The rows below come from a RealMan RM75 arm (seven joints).
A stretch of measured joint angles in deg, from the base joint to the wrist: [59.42 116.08 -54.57 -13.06 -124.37 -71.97 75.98]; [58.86 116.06 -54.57 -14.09 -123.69 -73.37 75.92]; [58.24 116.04 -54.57 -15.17 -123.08 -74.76 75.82]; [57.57 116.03 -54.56 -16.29 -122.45 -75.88 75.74]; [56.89 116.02 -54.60 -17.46 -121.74 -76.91 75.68]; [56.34 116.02 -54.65 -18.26 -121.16 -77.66 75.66]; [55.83 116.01 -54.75 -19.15 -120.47 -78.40 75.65]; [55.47 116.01 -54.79 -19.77 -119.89 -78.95 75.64]
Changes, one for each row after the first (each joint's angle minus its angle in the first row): [-0.56 -0.02 0.00 -1.03 0.68 -1.40 -0.06]; [-1.18 -0.04 0.00 -2.11 1.29 -2.79 -0.16]; [-1.85 -0.05 0.01 -3.23 1.92 -3.91 -0.24]; [-2.53 -0.06 -0.03 -4.40 2.63 -4.94 -0.30]; [-3.08 -0.06 -0.08 -5.20 3.21 -5.69 -0.32]; [-3.59 -0.07 -0.18 -6.09 3.90 -6.43 -0.33]; [-3.95 -0.07 -0.22 -6.71 4.48 -6.98 -0.34]
